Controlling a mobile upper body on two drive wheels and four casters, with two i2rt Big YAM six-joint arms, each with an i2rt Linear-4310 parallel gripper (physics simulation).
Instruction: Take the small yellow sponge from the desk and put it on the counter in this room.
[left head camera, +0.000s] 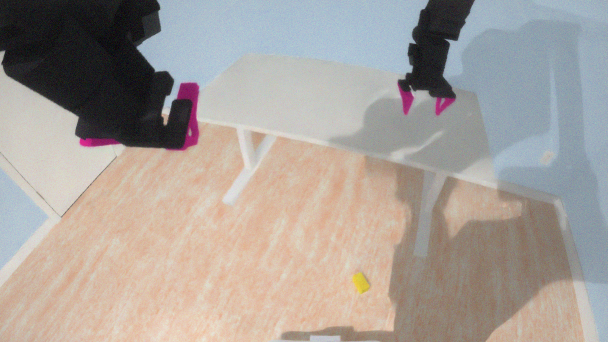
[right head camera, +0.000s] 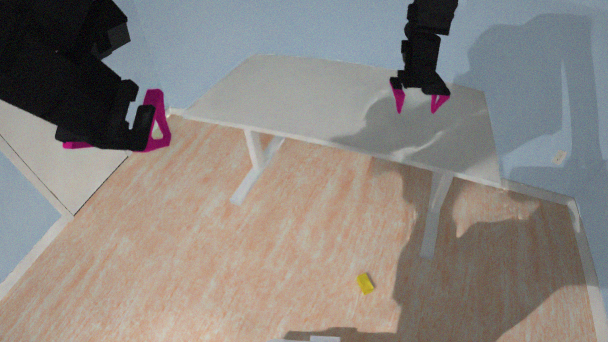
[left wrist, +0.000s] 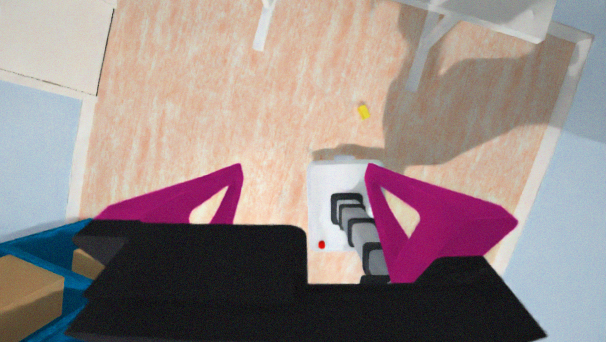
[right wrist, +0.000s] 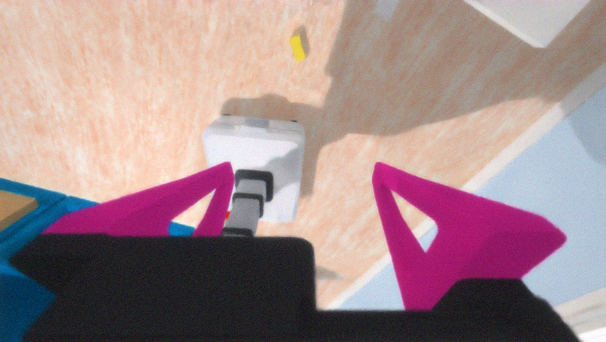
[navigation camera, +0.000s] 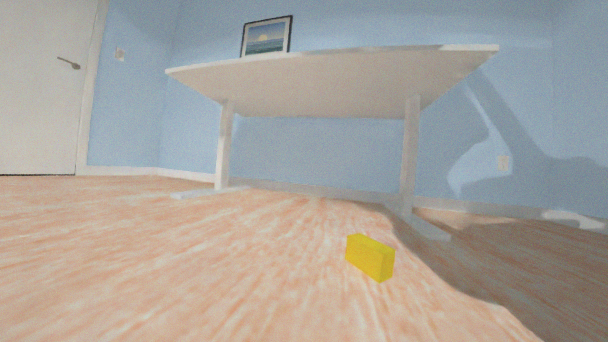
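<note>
The small yellow sponge lies on the floor in front of the white desk, near my base. My right gripper is open and empty, and in the head views it shows over the right part of the desk. My left gripper is open and empty, raised at the left, away from the sponge. The counter does not show in these views.
The white desk legs stand on the floor beyond the sponge. A framed picture stands behind the desk's front edge. A white door is at the left. My white base and a blue container with brown boxes show below.
</note>
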